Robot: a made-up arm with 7 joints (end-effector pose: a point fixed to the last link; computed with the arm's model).
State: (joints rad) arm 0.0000 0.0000 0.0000 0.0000 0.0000 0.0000 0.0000
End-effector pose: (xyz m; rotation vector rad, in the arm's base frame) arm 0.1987 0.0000 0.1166 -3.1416 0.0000 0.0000
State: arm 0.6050 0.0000 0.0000 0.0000 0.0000 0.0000 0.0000
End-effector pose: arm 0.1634 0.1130 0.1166 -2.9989 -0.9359 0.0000
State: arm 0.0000 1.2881 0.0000 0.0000 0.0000 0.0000 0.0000
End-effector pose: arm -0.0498 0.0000 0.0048 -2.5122 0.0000 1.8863
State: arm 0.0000 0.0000 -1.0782 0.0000 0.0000 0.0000 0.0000
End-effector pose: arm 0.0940 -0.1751 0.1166 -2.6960 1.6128 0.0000
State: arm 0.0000 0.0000 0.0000 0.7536 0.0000 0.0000 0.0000
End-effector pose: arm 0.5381 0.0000 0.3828 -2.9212 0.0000 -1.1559
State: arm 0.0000 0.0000 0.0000 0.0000 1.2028 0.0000 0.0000
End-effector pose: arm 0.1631 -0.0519 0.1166 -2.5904 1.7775 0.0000
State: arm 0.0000 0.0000 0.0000 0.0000 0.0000 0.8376 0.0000
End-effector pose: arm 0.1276 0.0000 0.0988 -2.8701 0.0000 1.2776
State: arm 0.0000 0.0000 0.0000 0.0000 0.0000 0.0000 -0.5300
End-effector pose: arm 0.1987 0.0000 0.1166 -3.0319 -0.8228 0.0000
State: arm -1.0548 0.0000 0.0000 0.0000 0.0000 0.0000 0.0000
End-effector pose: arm 0.0980 -0.1728 0.1166 -2.7147 1.5811 0.0000
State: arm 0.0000 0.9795 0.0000 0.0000 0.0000 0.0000 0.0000
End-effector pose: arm 0.0198 0.0000 0.0001 -2.7723 0.0000 1.4778
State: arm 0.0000 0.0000 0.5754 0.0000 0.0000 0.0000 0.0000
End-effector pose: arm 0.1667 0.1081 0.1166 -3.0125 -0.8914 0.0000
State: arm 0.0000 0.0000 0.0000 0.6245 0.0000 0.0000 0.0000
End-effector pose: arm 0.4958 0.0000 0.3201 -2.9897 0.0000 -0.9651
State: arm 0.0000 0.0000 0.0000 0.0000 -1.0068 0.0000 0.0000
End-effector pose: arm 0.1728 0.0470 0.1166 -2.7519 -1.5155 0.0000
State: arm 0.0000 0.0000 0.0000 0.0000 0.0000 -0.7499 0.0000
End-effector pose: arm 0.2322 0.0000 0.1735 -2.9233 0.0000 -1.1505
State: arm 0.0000 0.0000 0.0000 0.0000 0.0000 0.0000 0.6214
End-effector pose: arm 0.1987 0.0000 0.1166 -2.9912 0.9605 0.0000
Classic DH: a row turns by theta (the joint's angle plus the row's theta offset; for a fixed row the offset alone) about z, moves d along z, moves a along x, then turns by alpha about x. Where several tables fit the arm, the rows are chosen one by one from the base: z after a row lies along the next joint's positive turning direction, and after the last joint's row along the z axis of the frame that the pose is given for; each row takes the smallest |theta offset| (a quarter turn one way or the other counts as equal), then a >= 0, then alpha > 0; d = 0 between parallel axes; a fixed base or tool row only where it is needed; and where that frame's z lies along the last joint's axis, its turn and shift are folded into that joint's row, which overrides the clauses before.
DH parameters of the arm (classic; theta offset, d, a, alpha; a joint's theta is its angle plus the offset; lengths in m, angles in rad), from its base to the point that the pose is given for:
joint 1: 0 0.2262 0 -1.5708
joint 2: 0 0 0 1.5708
joint 3: 0 0.4523 0.032 1.5708
joint 4: 0 0 0.1111 1.5708
joint 5: 0 0.4909 0 1.5708
joint 6: 0 0 0.0556 -1.5708
joint 7: 0 0.071 0 0

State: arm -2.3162 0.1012 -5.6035 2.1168 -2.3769 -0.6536 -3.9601
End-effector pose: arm -0.0200 -0.5041 0.9511 1.5085 -0.9342 1.4037
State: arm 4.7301 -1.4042 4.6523 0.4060 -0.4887 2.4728 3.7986
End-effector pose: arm -0.2463 0.0386 0.1766 -2.0178 -1.1030 -1.9590
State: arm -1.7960 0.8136 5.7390 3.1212 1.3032 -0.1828 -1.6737
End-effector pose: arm -0.1578 -0.6380 0.9946 0.5795 -0.4144 0.3560
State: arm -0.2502 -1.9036 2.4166 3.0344 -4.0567 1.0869 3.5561
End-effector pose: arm -0.9642 0.1967 -0.1028 1.3513 -1.2479 -0.0007
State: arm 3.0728 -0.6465 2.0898 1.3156 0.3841 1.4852 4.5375
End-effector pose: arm 0.4292 -0.5213 0.3285 -2.6294 -0.6062 0.3515
